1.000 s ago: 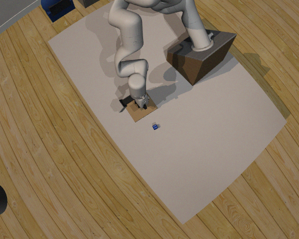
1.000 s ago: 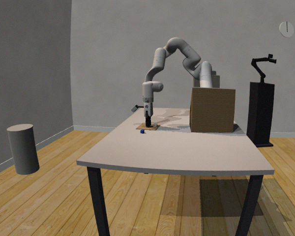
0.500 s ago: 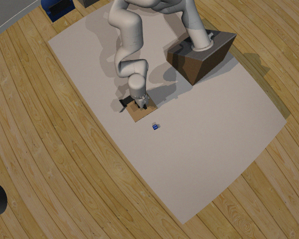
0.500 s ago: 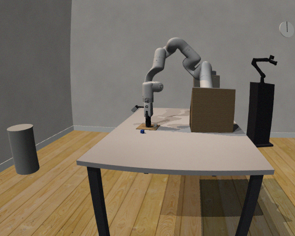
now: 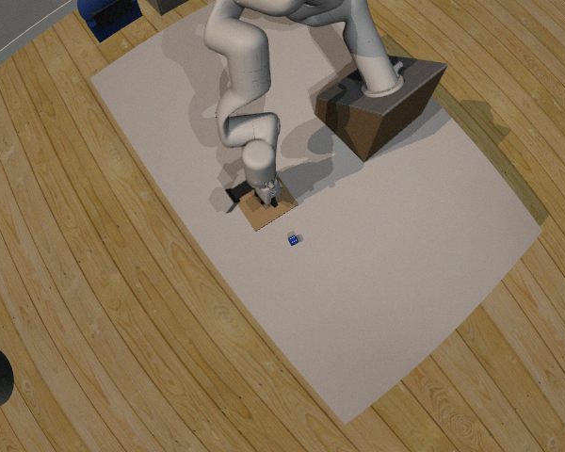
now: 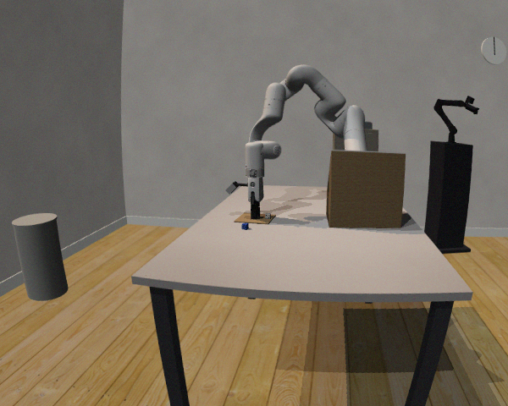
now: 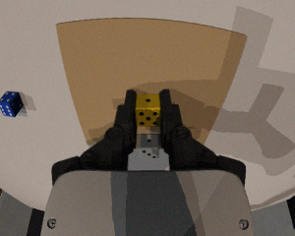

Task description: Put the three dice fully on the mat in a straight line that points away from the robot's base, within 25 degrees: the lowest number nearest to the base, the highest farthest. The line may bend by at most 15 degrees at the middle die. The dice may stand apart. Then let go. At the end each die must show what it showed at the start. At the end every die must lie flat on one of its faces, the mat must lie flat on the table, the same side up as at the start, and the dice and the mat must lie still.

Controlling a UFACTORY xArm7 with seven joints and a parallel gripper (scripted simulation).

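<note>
Right now my hand is 10 mm above the yellow die. From my hand the other things lie so: blue die 150 mm to the left, 30 mm ahead, 20 mm below; brown mat 20 mm below; white die 50 mm behind, 10 mm to the left, 10 mm below.
</note>
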